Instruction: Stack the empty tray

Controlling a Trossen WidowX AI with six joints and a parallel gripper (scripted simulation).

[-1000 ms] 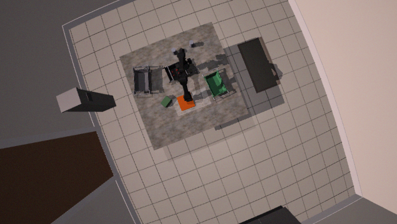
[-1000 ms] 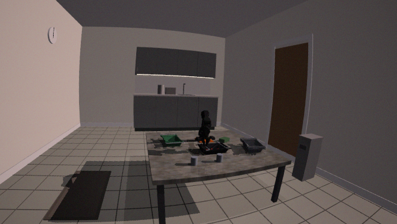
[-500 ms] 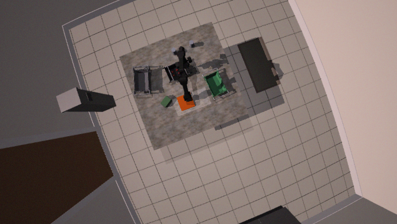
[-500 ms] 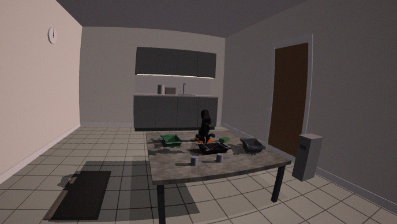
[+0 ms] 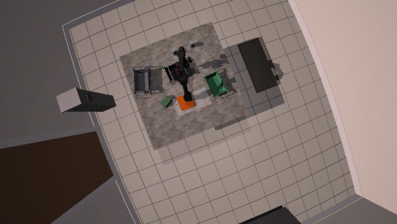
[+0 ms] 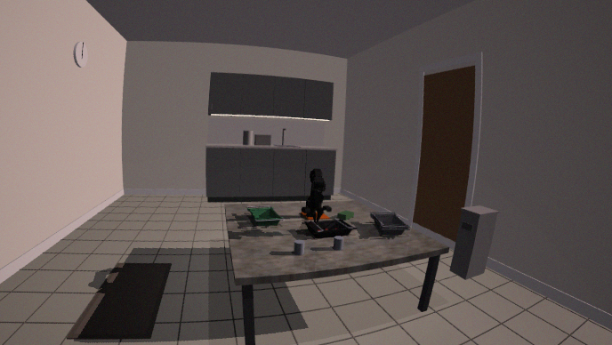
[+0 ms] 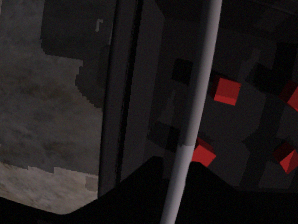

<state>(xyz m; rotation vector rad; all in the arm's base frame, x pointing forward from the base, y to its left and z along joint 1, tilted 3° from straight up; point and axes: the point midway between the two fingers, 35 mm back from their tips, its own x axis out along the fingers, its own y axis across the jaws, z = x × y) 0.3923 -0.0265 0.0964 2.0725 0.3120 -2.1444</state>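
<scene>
Now: the green tray 270 mm behind my gripper tip, 340 mm to the right of it and 40 mm below it. Also, from my gripper tip: green block: 370 mm behind, 300 mm to the left, 70 mm below.
</scene>
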